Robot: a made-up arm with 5 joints.
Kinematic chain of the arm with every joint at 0, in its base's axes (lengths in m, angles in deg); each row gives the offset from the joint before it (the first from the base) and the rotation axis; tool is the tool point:
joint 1: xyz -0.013 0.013 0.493 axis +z
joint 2: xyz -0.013 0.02 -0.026 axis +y
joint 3: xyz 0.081 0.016 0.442 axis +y
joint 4: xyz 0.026 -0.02 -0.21 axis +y
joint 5: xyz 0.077 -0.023 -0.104 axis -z
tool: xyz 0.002 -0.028 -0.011
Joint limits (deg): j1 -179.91..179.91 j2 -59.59..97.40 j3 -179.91..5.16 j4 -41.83..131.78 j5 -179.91..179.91
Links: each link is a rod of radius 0.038 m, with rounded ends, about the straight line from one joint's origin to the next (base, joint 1, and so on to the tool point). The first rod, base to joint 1, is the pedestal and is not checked.
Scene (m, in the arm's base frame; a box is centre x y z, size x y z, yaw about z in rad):
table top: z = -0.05
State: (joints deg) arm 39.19 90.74 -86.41 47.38 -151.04
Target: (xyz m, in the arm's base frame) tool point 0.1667 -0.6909 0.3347
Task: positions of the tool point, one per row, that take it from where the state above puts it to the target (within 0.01 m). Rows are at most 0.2 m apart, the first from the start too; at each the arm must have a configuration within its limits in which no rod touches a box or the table.
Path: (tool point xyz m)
1: 0.3902 0.2182 0.0462
2: 0.4764 0.1190 0.0706
3: 0.5337 -0.0109 0.1011
4: 0.5518 -0.1618 0.1376
5: 0.5237 -0.3203 0.1796
6: 0.4473 -0.4716 0.2268
7: 0.3255 -0.5998 0.2787
8: 0.1668 -0.6909 0.3347

